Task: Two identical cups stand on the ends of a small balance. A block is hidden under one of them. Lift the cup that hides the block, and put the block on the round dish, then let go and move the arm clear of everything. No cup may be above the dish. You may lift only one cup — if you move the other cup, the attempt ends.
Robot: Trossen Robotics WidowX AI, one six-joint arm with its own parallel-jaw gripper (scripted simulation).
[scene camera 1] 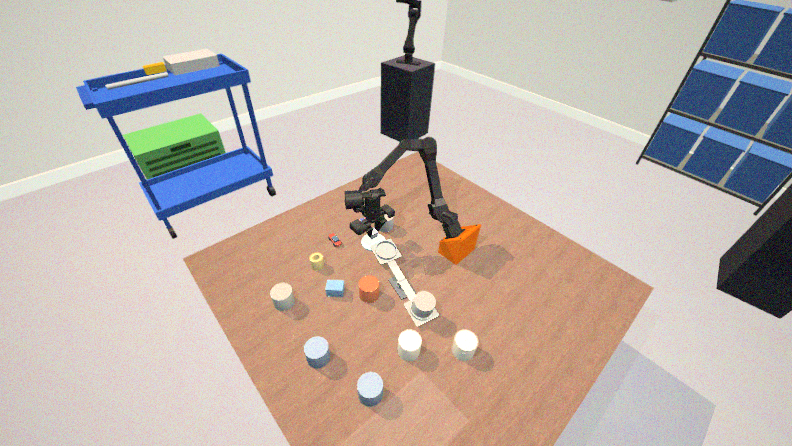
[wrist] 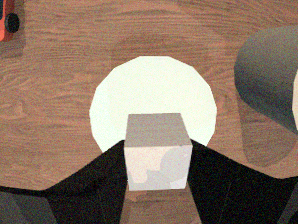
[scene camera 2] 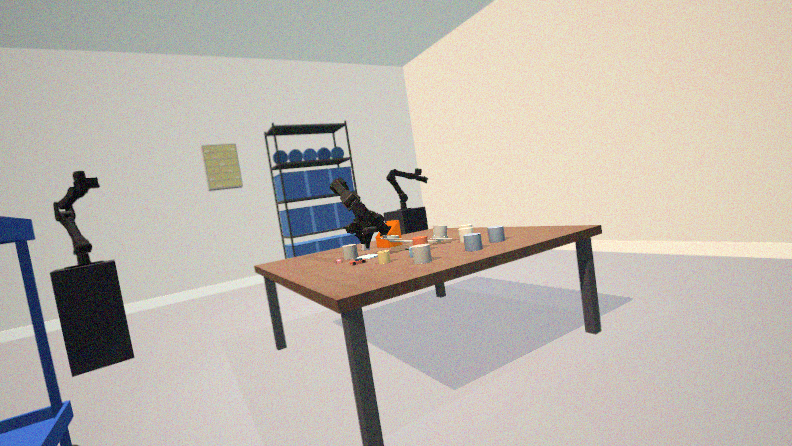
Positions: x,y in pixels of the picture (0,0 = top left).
Scene:
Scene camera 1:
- my gripper: 372,234
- balance: 385,251
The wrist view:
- my gripper: 155,145
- round white dish: 146,84

